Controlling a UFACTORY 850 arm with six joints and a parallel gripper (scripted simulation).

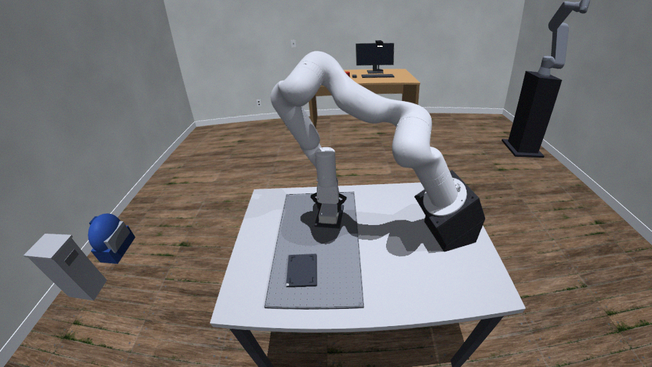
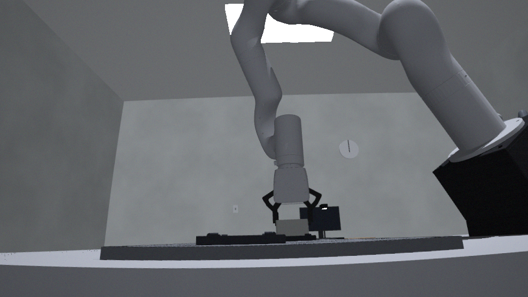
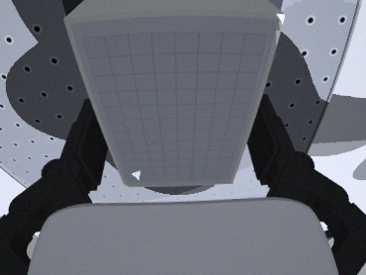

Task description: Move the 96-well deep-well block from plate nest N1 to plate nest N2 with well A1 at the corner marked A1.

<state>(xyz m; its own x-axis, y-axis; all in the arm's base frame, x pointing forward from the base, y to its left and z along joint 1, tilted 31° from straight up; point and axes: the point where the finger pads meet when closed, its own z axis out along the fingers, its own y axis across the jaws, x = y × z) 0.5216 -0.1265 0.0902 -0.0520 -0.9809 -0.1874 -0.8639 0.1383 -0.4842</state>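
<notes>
The grey 96-well deep-well block is 20 mm below my hand. From my hand the other things lie so: plate nest N1 (40 mm below); dark plate nest N2 (340 mm to the left, 80 mm ahead, 40 mm below).
</notes>
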